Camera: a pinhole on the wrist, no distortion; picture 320 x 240 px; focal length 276.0 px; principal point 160.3 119.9 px. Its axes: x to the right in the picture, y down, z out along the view. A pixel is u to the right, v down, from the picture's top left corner.
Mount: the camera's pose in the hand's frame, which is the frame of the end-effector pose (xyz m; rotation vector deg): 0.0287 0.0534 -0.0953 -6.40 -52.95 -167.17
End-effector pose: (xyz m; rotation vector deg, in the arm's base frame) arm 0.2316 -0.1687 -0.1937 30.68 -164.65 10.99
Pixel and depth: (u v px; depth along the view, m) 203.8 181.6 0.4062
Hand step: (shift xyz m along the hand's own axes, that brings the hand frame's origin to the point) -0.0076 0.2103 0.2938
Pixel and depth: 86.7 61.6 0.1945
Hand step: 0.0851 0.2019 0.0350
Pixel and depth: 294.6 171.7 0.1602
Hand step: -0.0386 0.1172 0.0598
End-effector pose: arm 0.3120 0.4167 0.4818 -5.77 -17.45 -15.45
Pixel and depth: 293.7 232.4 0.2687
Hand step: -0.0775 0.1122 0.1985
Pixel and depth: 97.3 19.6 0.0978
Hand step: 0.0519 0.1400 -0.0379
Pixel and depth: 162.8 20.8 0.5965
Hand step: 0.0297 0.5718 0.2693
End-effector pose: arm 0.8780 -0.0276 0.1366 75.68 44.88 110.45
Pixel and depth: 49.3 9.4 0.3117
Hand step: 0.1554 0.3416 0.0759
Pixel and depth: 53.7 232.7 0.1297
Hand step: 0.0896 0.0877 0.0361
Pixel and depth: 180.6 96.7 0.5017
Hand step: 0.0108 0.3753 0.2932
